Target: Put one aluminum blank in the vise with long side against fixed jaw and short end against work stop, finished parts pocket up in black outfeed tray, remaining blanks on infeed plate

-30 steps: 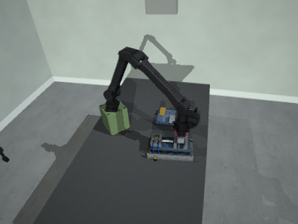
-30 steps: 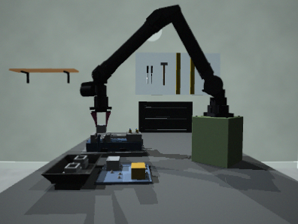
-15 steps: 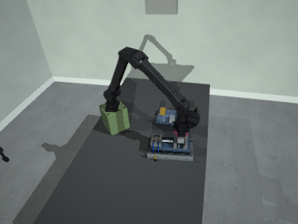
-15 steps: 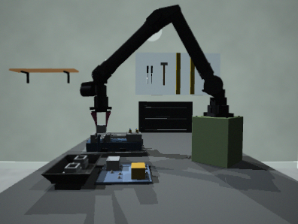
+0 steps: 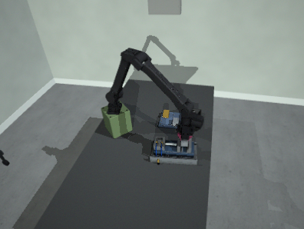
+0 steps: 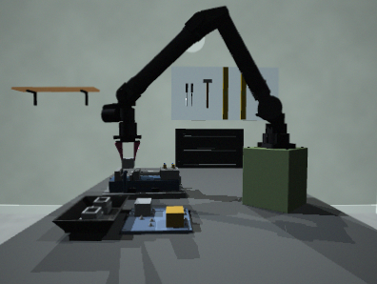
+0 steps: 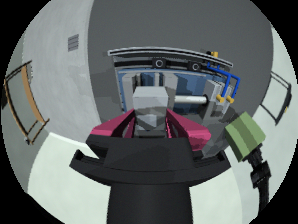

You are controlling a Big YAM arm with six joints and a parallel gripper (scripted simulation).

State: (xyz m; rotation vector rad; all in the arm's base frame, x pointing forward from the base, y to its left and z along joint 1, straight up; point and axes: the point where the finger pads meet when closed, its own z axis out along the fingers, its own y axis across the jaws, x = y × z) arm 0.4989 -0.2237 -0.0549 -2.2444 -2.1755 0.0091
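Now: hand 20 mm above the gray aluminum blank. Also, from my hand: vise 100 mm below, 60 mm behind, 10 mm to the left; yellow brass blank 390 mm to the left, 140 mm behind, 110 mm below.
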